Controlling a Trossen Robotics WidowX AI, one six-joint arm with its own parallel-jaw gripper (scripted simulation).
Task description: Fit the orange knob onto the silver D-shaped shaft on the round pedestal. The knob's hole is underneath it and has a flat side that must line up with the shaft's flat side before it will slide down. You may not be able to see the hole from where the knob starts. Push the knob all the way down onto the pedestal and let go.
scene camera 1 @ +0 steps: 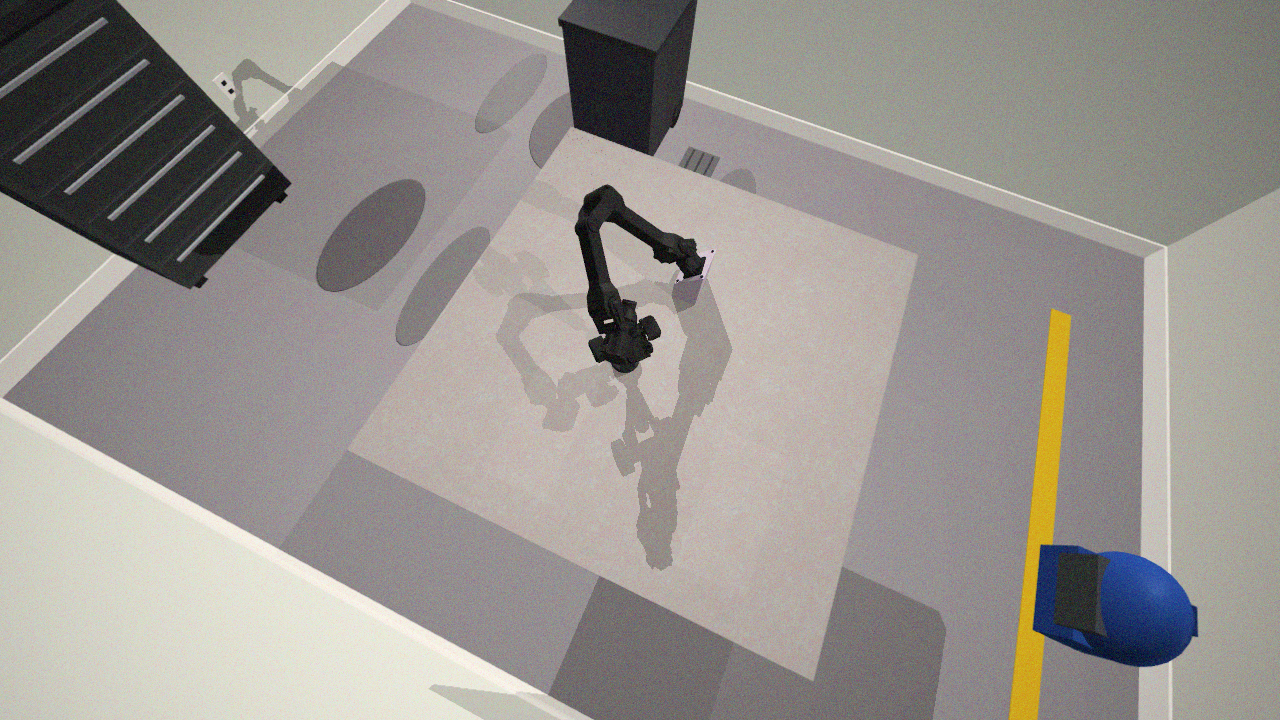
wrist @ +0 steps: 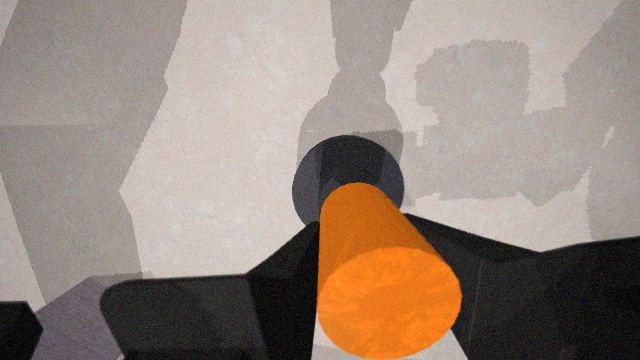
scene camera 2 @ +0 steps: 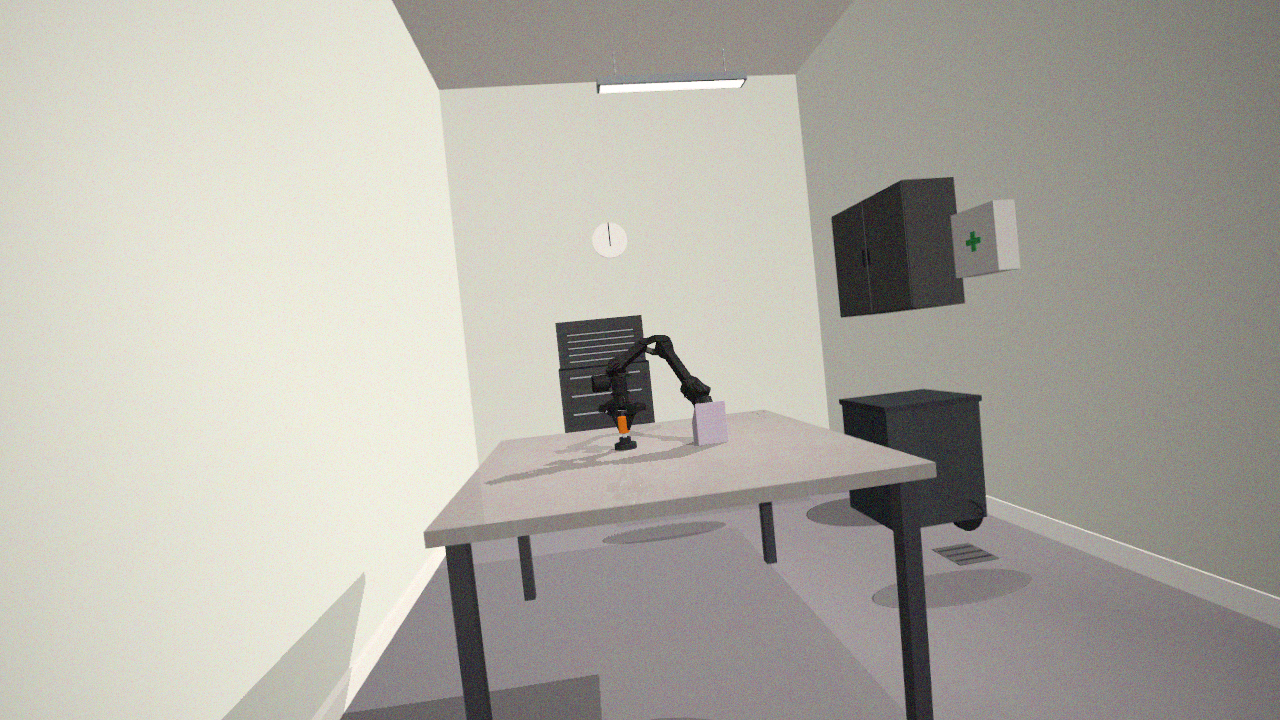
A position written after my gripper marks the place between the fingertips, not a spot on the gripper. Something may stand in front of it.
My gripper (scene camera 1: 624,350) holds an orange knob (wrist: 380,282). Also in view: a dark round pedestal (wrist: 336,161).
My gripper also shows in the wrist view (wrist: 359,225) and in scene camera 2 (scene camera 2: 624,430).
